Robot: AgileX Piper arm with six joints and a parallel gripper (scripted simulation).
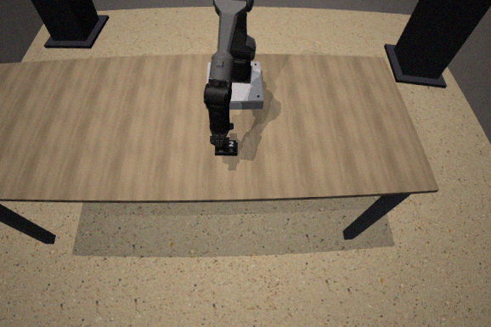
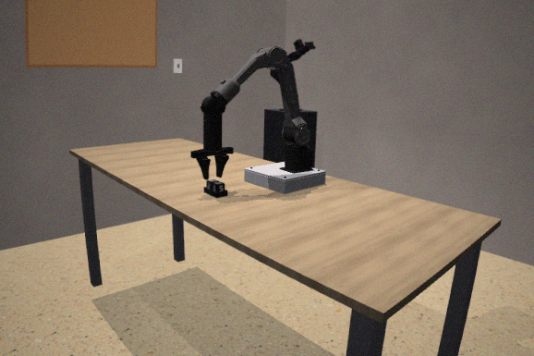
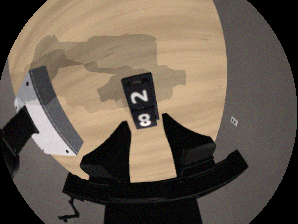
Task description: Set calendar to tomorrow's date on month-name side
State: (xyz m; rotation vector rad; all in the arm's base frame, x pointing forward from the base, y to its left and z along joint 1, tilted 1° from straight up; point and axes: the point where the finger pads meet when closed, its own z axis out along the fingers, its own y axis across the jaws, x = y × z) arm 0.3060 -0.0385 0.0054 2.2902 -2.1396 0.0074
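Right now my hand is 2 cm to the right of the black calendar tray and 4 cm above it.
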